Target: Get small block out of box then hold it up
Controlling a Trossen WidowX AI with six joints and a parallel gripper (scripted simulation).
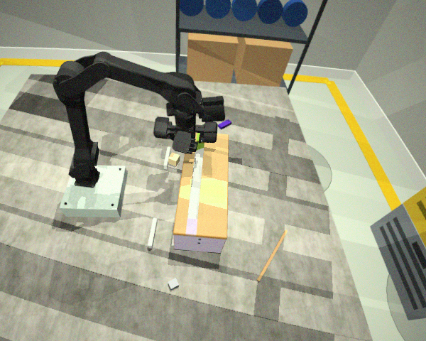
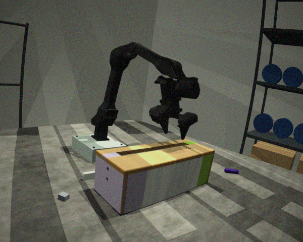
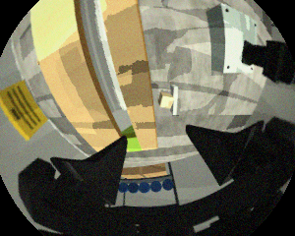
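The tan block is 13 cm below my gripper tip, 5 cm behind it and 2 cm to the left of it. From my gripper tip the other things lie so: box: 13 cm to the right, 8 cm below, 3 cm ahead; then purple block: 25 cm to the left, 14 cm below, 14 cm ahead; then grey cube: 42 cm to the right, 14 cm below, 2 cm ahead.
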